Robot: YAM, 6 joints.
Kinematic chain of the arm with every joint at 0, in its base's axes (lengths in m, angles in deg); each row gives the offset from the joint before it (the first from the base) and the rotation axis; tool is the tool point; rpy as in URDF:
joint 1: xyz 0 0 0.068 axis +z
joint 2: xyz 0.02 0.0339 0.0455 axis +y
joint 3: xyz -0.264 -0.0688 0 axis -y
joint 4: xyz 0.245 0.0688 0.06 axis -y
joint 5: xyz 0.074 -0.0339 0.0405 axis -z
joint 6: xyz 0.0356 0 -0.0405 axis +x
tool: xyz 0 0 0 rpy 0 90 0
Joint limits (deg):
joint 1: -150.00..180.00
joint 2: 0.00..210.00
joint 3: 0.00..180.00
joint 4: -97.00..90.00
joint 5: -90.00..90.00
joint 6: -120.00..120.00
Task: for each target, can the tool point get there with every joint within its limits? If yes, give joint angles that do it. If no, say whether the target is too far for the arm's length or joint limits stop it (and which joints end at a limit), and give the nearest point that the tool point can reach.
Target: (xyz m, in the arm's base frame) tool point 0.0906 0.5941 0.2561
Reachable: yes | joints 83.66 169.98 161.89 54.01 43.39 -20.38
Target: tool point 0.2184 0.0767 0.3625
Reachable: yes | joints 21.17 64.40 36.45 69.92 11.90 -86.48
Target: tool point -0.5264 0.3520 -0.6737
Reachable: no: too far | nearest point -0.3590 0.2400 -0.3305 | short by 0.398 m
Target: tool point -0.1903 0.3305 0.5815
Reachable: yes | joints 117.64 109.06 141.24 -11.65 -25.35 -24.47
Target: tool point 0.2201 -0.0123 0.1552
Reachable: yes | joints -1.83 68.51 17.34 23.49 8.45 -87.60
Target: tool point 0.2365 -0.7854 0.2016
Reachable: no: too far | nearest point 0.1851 -0.6148 0.1820 | short by 0.179 m
